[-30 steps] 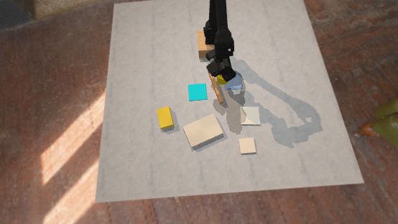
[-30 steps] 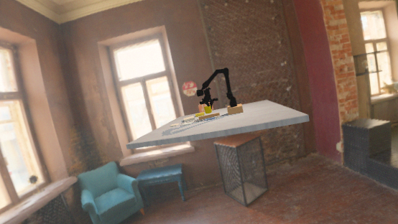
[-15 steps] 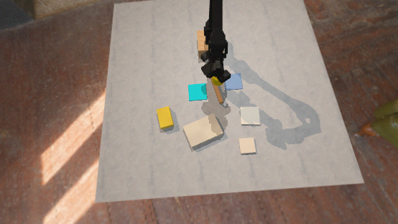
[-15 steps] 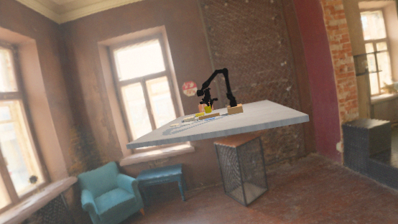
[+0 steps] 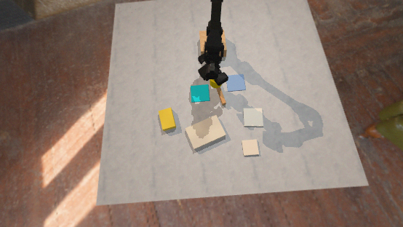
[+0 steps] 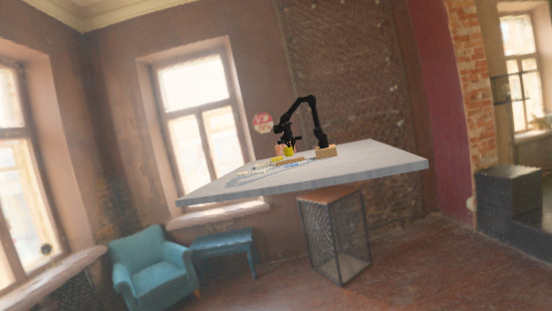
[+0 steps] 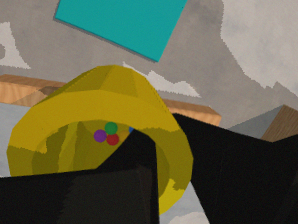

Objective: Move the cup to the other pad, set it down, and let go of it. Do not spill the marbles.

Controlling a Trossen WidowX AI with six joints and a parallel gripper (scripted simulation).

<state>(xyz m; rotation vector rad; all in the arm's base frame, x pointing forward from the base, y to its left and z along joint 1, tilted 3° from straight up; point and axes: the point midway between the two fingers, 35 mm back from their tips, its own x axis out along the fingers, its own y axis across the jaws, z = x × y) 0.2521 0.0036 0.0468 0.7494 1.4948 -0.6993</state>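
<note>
Now: the cyan pad 90 mm below my gripper tip, 70 mm to the right of it and 60 mm ahead of it. From my gripper tip the other things lie so: light blue pad: 130 mm to the left, 90 mm below, 10 mm behind; wooden stick: 80 mm below, 30 mm to the left, 20 mm ahead; yellow cup: 20 mm to the left, 20 mm ahead.
</note>
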